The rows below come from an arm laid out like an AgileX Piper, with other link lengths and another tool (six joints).
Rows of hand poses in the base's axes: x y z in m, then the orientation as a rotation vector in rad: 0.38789, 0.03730, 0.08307, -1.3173, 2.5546, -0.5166; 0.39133, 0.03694, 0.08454, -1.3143, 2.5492, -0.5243; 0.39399, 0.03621, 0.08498, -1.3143, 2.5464, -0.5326; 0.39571, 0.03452, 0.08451, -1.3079, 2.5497, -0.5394; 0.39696, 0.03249, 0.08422, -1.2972, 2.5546, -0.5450; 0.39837, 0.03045, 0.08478, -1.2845, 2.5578, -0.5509; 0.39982, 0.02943, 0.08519, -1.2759, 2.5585, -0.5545; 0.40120, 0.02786, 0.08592, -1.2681, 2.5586, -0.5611; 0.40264, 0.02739, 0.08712, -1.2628, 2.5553, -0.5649; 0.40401, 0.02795, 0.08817, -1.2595, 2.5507, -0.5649; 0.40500, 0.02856, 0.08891, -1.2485, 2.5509, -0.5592; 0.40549, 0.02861, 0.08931, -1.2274, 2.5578, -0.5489; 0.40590, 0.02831, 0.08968, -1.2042, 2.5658, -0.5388; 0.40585, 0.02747, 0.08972, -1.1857, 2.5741, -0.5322; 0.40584, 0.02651, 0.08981, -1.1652, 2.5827, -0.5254; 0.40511, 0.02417, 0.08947, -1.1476, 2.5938, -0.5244; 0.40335, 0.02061, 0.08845, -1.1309, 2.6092, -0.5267; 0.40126, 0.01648, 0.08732, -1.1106, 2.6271, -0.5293
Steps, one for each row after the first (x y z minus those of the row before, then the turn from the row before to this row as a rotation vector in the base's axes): 0.00344, -0.00036, 0.00147, -0.0030, -0.0069, 0.0001; 0.00266, -0.00073, 0.00044, -0.0049, -0.0035, 0.0004; 0.00172, -0.00169, -0.00047, -0.0036, -0.0016, -0.0055; 0.00125, -0.00203, -0.00029, -0.0021, -0.0022, -0.0083; 0.00141, -0.00204, 0.00056, -0.0014, -0.0045, -0.0087; 0.00145, -0.00102, 0.00041, -0.0004, -0.0041, -0.0052; 0.00138, -0.00157, 0.00073, -0.0025, -0.0046, -0.0048; 0.00144, -0.00047, 0.00120, -0.0005, -0.0057, -0.0017; 0.00137, 0.00056, 0.00105, 0.0018, -0.0052, 0.0004; 0.00099, 0.00061, 0.00074, 0.0066, -0.0043, -0.0052; 0.00049, 0.00005, 0.00040, 0.0108, -0.0031, -0.0130; 0.00041, -0.00030, 0.00037, 0.0109, -0.0031, -0.0147; -0.00005, -0.00084, 0.00004, 0.0073, -0.0010, -0.0128; -0.00001, -0.00096, 0.00009, 0.0078, -0.0015, -0.0140; -0.00073, -0.00234, -0.00034, 0.0026, 0.0013, -0.0142; -0.00176, -0.00356, -0.00102, -0.0008, 0.0050, -0.0159; -0.00209, -0.00413, -0.00113, -0.0008, 0.0056, -0.0189
